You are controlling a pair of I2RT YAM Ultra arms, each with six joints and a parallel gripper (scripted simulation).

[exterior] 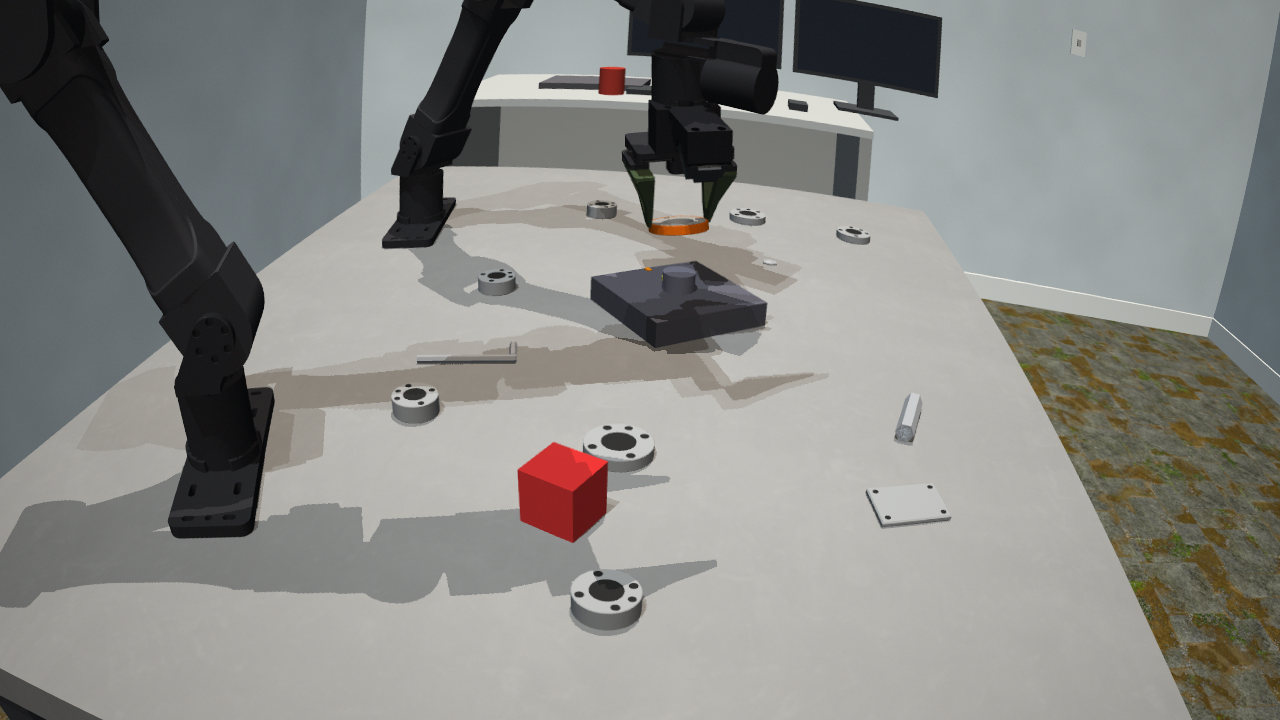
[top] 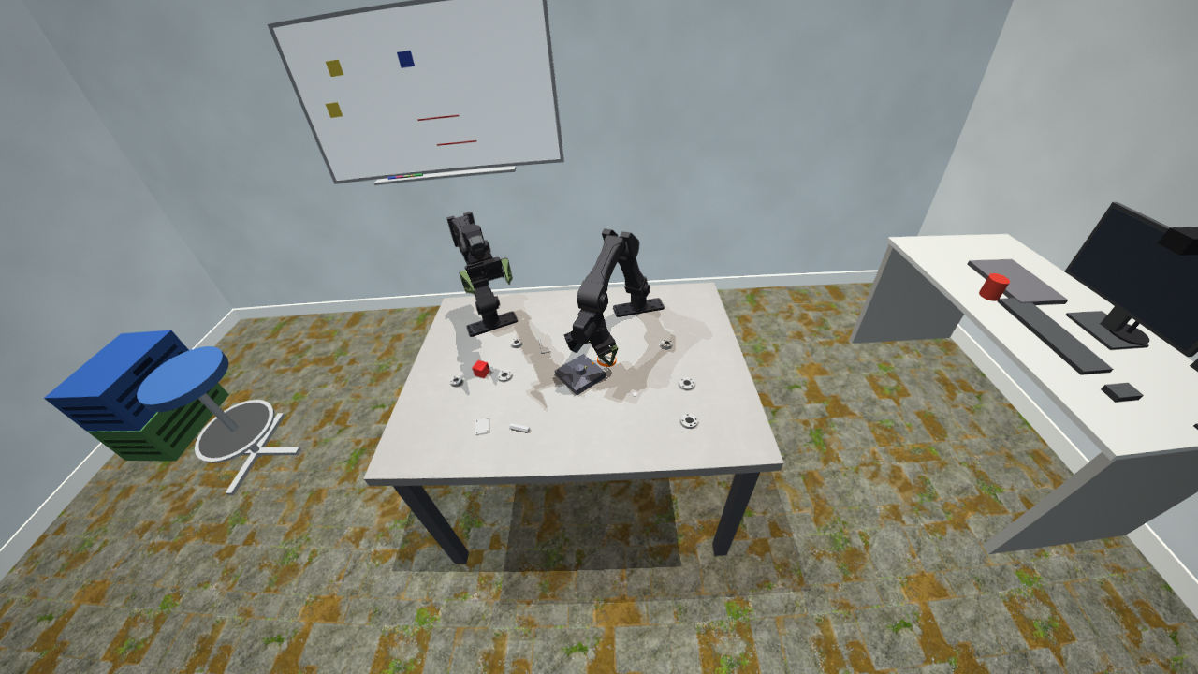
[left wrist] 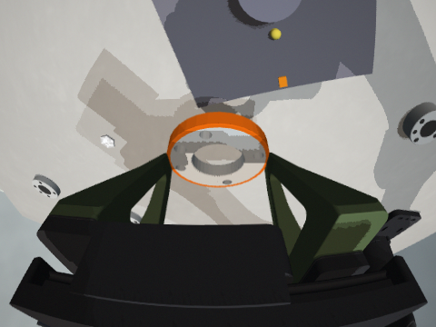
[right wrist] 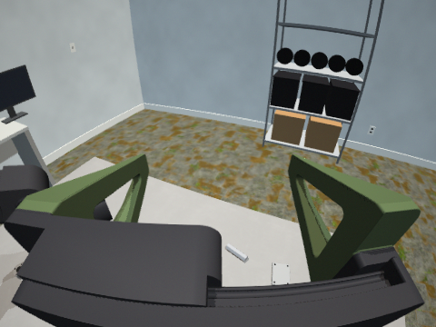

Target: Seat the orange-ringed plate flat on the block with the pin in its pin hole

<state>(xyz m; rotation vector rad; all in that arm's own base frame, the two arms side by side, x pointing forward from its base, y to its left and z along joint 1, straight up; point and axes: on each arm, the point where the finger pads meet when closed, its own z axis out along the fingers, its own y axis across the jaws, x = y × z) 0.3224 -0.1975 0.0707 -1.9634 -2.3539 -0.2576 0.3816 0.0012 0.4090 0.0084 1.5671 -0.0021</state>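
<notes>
Now: the dark block 70 mm to the right of my left hand, 50 mm below it and 10 mm behind it. Round my left hand: allen key (220 mm to the right, 160 mm behind, 70 mm below); then hex bar (290 mm to the right, 200 mm ahead, 60 mm below); then red cube (440 mm to the right, 70 mm behind, 50 mm below).
</notes>
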